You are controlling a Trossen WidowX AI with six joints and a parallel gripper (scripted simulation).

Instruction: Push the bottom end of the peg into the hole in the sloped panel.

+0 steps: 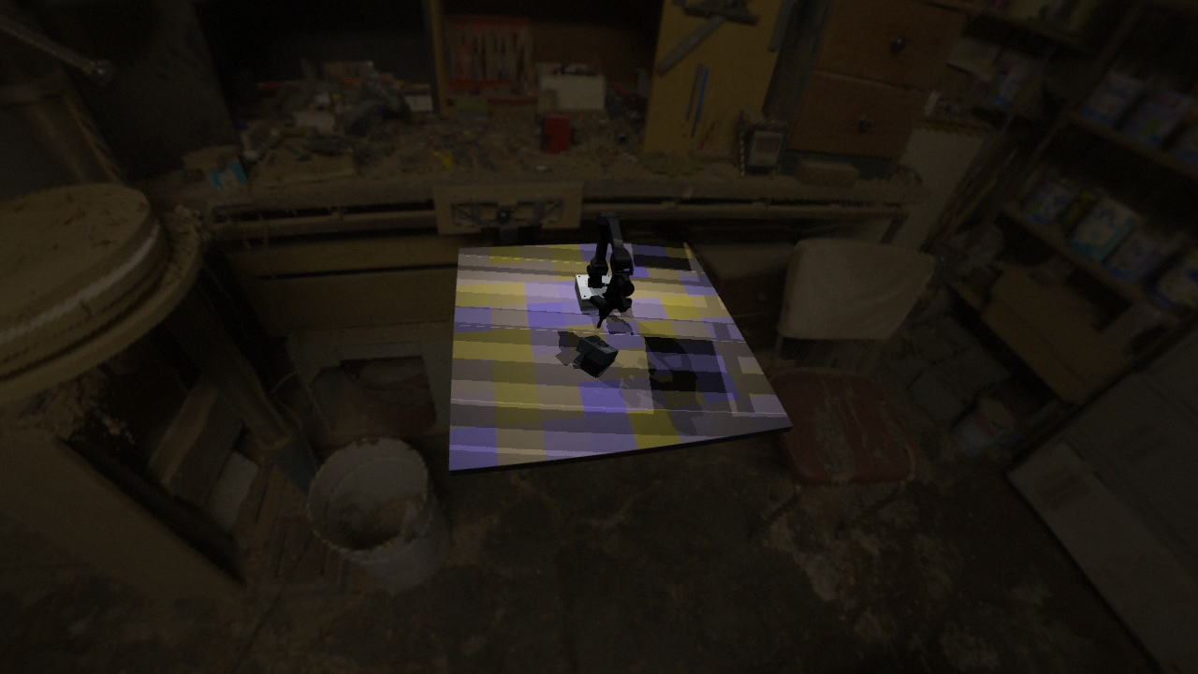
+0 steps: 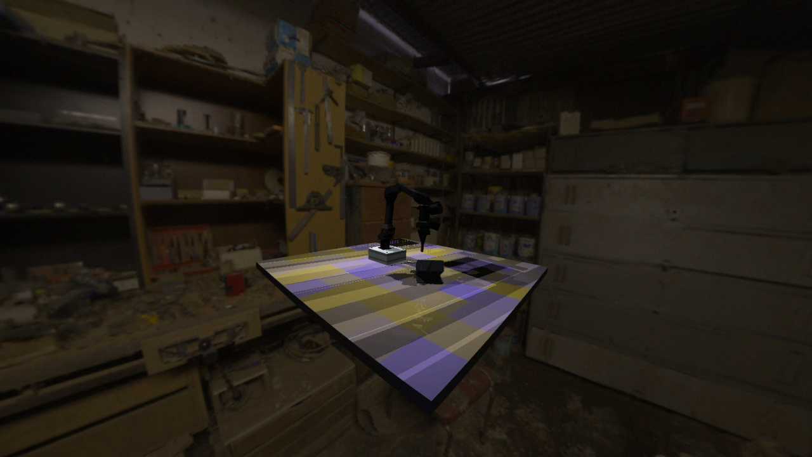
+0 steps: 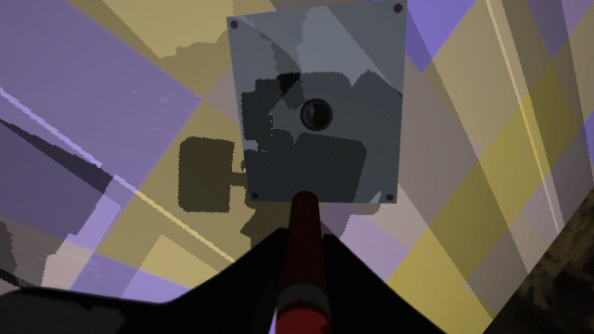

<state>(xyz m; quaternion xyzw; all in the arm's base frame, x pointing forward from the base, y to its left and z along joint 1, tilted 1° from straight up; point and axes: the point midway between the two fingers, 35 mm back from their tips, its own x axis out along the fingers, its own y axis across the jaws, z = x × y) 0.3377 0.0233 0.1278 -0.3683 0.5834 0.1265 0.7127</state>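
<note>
Right now the sloped panel block is 7 cm ahead of my gripper tip, 1 cm to the right of it and 11 cm below it. Round my gripper tip: dark red round peg 1 cm behind, 2 cm above.
</note>
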